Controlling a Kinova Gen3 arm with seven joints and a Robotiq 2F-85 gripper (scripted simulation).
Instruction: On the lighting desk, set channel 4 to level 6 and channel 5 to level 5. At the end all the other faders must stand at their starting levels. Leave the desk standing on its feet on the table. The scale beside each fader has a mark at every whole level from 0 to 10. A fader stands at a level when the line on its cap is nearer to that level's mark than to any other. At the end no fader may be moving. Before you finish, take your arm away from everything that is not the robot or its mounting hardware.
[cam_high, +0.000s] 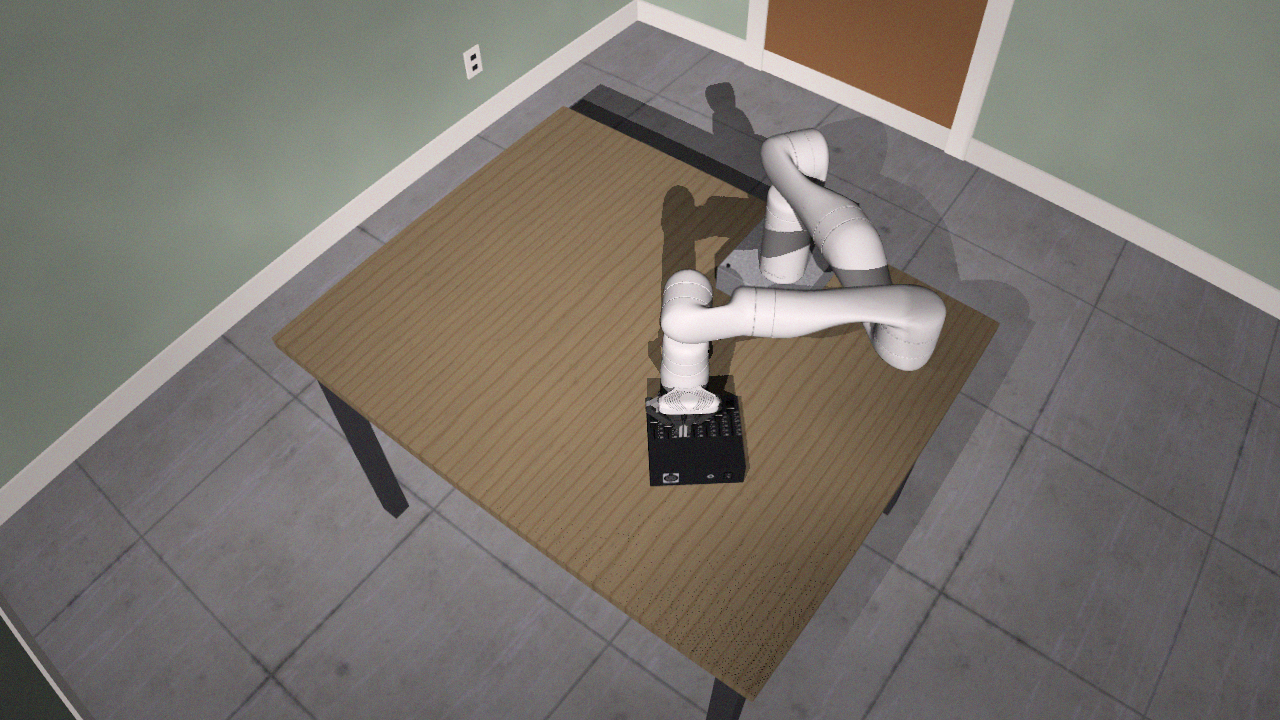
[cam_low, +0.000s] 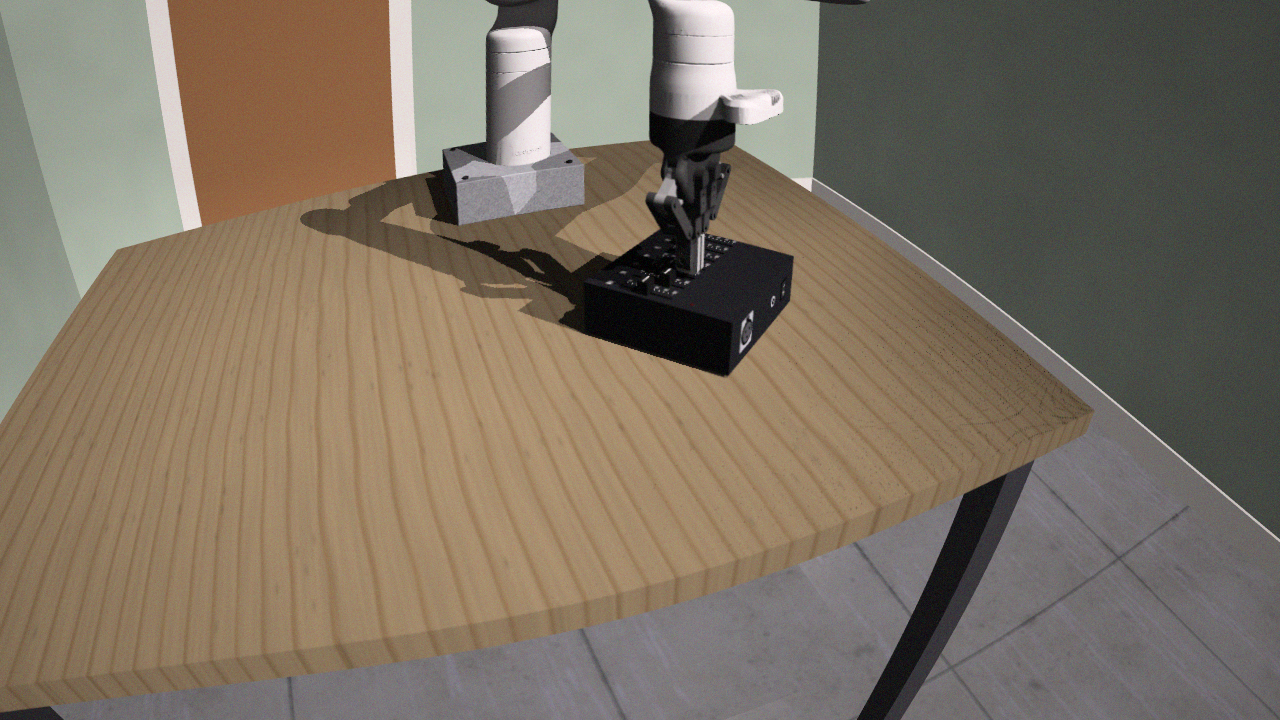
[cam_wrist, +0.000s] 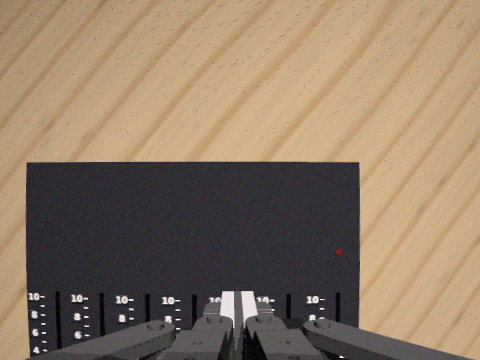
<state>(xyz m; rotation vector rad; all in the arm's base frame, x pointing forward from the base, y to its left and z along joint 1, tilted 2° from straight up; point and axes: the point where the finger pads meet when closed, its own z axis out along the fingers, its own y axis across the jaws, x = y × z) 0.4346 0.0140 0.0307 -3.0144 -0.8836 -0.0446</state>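
The channel 5 fader cap is 1 cm to the right of my hand, 1 cm below it and 1 cm behind it. From my hand the other things lie so: channel 4 fader cap: 2 cm behind, 1 cm to the left, 1 cm below.
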